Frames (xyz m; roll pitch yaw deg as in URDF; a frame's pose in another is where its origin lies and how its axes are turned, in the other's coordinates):
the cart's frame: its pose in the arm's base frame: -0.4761 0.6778 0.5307 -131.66 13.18 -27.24
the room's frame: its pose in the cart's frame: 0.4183 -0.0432 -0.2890 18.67 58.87 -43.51
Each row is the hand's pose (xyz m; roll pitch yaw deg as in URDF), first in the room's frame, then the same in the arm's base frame.
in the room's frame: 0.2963 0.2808 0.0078 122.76 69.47 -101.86
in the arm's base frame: 0.0963 -0.0195 0.6843 -179.21 -0.70 -159.98
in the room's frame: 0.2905 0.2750 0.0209 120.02 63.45 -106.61
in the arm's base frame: 0.1016 -0.0051 0.6862 -177.44 -2.04 -166.14
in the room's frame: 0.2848 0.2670 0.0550 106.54 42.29 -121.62
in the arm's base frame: 0.1220 0.0230 0.6933 -178.09 -1.08 170.98
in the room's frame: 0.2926 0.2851 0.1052 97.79 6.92 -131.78
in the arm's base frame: 0.1735 0.0391 0.6957 177.76 0.62 134.53
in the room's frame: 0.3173 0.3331 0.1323 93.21 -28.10 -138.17
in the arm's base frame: 0.2283 0.0156 0.6866 171.65 0.32 98.97
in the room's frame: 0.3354 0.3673 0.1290 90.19 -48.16 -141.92
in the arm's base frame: 0.2500 -0.0150 0.6765 166.43 -1.20 78.76
